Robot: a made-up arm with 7 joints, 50 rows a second.
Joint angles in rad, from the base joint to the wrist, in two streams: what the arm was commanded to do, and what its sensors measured. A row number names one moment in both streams.
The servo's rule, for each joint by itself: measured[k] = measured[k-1] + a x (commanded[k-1-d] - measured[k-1]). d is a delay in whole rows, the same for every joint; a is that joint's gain. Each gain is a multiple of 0.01, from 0.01 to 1. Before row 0 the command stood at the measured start. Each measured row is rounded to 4 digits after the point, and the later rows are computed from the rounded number. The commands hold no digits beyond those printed.
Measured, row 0:
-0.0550 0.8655 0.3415 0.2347 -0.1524 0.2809 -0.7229
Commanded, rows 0 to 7:
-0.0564 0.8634 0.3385 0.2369 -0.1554 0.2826 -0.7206
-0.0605 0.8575 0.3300 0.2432 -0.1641 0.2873 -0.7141
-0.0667 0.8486 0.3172 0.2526 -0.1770 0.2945 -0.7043
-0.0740 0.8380 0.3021 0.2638 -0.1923 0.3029 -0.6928
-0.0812 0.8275 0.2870 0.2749 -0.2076 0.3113 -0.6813
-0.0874 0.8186 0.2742 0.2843 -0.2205 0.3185 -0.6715
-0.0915 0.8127 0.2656 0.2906 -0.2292 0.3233 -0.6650
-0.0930 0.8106 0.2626 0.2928 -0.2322 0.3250 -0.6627
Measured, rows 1 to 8:
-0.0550 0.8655 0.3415 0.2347 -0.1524 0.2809 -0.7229
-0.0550 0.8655 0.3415 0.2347 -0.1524 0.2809 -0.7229
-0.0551 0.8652 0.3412 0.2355 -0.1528 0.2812 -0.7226
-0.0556 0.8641 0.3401 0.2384 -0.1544 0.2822 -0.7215
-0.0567 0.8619 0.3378 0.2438 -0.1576 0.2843 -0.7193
-0.0584 0.8586 0.3342 0.2514 -0.1625 0.2875 -0.7159
-0.0607 0.8542 0.3295 0.2603 -0.1688 0.2915 -0.7114
-0.0634 0.8492 0.3240 0.2694 -0.1760 0.2961 -0.7062
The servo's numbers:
d 2
a 0.10 0.14 0.10 0.38 0.14 0.17 0.13

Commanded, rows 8 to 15:
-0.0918 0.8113 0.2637 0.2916 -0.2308 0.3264 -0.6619
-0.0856 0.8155 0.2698 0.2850 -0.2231 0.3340 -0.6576
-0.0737 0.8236 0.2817 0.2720 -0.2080 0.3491 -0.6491
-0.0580 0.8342 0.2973 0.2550 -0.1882 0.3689 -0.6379
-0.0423 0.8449 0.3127 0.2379 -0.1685 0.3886 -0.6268
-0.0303 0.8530 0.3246 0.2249 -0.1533 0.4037 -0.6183
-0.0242 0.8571 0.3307 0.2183 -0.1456 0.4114 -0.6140
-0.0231 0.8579 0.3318 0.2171 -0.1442 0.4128 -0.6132
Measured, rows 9 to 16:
-0.0662 0.8441 0.3182 0.2775 -0.1834 0.3007 -0.7008
-0.0689 0.8394 0.3126 0.2833 -0.1902 0.3048 -0.6958
-0.0712 0.8355 0.3077 0.2865 -0.1959 0.3085 -0.6914
-0.0726 0.8327 0.3039 0.2859 -0.1997 0.3128 -0.6870
-0.0727 0.8314 0.3017 0.2806 -0.2009 0.3190 -0.6821
-0.0712 0.8318 0.3013 0.2709 -0.1991 0.3275 -0.6764
-0.0683 0.8336 0.3024 0.2584 -0.1948 0.3379 -0.6700
-0.0645 0.8363 0.3046 0.2457 -0.1890 0.3491 -0.6633

